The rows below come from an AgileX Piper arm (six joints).
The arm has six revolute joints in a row. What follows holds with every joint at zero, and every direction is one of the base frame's. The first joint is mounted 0.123 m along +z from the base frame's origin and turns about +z. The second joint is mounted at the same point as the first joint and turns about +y. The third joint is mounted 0.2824 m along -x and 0.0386 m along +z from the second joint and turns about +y. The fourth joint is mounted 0.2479 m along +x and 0.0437 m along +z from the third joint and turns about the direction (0.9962, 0, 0.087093). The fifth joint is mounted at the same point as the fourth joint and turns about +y. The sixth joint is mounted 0.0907 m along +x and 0.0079 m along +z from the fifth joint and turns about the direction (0.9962, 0, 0.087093). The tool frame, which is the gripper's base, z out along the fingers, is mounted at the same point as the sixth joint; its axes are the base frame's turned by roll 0, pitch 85.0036 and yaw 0 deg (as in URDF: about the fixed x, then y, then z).
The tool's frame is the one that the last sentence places.
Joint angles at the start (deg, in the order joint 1, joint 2, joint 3, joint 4, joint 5, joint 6):
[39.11 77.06 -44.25 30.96 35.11 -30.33]
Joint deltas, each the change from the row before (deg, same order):
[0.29 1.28 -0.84 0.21 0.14 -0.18]
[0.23 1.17 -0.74 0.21 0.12 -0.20]
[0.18 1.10 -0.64 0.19 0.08 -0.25]
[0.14 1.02 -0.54 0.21 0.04 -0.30]
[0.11 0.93 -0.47 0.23 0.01 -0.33]
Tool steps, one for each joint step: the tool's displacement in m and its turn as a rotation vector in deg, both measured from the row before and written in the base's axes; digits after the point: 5 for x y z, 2 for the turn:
[0.00270 0.00419 -0.00161 -0.22 0.48 0.40]
[0.00248 0.00371 -0.00170 -0.21 0.44 0.35]
[0.00234 0.00328 -0.00195 -0.24 0.39 0.33]
[0.00214 0.00289 -0.00211 -0.23 0.36 0.30]
[0.00196 0.00257 -0.00207 -0.20 0.31 0.27]

